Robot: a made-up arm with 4 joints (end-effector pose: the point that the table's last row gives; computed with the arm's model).
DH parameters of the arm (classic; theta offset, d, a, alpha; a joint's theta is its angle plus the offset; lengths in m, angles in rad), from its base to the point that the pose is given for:
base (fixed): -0.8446 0 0.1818 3.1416
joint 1: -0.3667 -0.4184 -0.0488 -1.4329
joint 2: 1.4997 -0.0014 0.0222 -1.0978
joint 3: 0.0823 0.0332 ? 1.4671
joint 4: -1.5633 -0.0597 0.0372 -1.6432
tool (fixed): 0.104 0.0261 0 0
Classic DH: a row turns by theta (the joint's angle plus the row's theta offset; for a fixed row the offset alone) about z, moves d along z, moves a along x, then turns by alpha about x.
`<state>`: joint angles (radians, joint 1 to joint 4).
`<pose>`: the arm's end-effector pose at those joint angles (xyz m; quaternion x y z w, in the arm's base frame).
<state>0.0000 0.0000 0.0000 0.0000</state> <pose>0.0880 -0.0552 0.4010 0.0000 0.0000 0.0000 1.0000</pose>
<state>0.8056 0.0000 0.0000 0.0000</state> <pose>0.1563 -0.0564 0.4010 0.0000 0.0000 -0.3920 0.9200</pose>
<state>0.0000 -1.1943 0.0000 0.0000</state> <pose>0.0751 -0.0535 0.4327 0.2561 0.4946 0.0773 0.8269</pose>
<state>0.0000 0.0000 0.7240 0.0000</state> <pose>0.0880 -0.0966 0.3709 -0.3542 0.0000 0.0000 0.9352</pose>
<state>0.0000 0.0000 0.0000 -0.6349</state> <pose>0.0964 -0.0541 0.3740 0.0323 0.3097 0.0226 0.9500</pose>
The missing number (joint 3, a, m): -0.0701
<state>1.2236 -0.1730 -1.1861 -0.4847</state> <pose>0.2036 -0.0871 0.4772 0.6346 -0.1422 -0.3318 0.6834</pose>
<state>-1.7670 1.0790 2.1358 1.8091</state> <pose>0.1878 -0.2137 0.3851 0.3458 0.8517 -0.1759 0.3523</pose>
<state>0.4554 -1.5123 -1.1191 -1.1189</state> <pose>0.1849 -0.0589 0.4699 0.8583 0.4939 0.1088 0.0865</pose>
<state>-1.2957 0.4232 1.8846 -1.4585</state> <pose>0.1986 -0.2068 0.4318 -0.5697 -0.0617 -0.2237 0.7884</pose>
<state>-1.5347 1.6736 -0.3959 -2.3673</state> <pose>0.0626 -0.0786 0.3568 -0.3544 0.2573 0.5786 0.6881</pose>
